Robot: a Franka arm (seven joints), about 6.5 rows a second.
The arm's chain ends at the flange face. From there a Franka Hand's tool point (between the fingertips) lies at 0.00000 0.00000 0.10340 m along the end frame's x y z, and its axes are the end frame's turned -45 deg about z.
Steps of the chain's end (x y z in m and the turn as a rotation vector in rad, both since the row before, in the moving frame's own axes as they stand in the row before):
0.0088 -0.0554 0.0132 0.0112 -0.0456 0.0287
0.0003 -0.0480 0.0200 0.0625 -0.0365 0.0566
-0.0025 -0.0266 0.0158 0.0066 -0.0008 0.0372
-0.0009 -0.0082 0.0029 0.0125 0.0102 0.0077
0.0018 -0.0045 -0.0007 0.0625 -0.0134 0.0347
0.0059 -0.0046 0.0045 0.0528 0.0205 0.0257
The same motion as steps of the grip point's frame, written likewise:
0.0429 -0.0371 0.0131 0.0402 -0.0243 0.0287
0.0363 -0.0409 0.0197 0.0700 0.0184 0.0566
0.0175 -0.0211 0.0158 0.0052 0.0041 0.0372
0.0068 -0.0066 0.0029 0.0016 0.0161 0.0077
0.0081 -0.0074 -0.0009 0.0537 0.0347 0.0347
0.0128 -0.0014 0.0043 0.0228 0.0518 0.0257

